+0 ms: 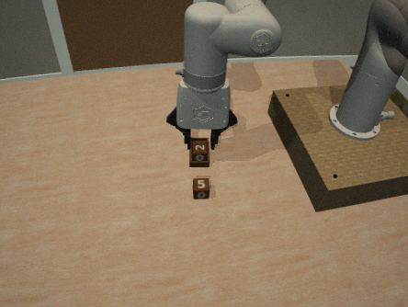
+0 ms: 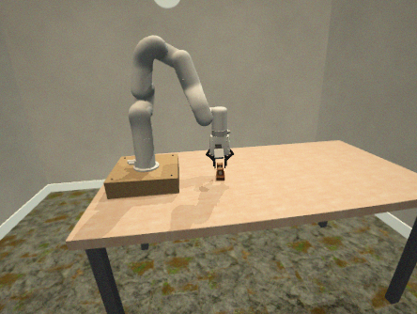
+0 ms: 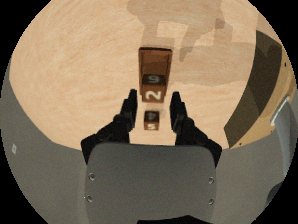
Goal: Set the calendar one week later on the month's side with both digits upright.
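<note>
The cube is 4 cm below my hand. From my hand the other things lie so: brown tray (2 cm to the right, 6 cm below).
</note>
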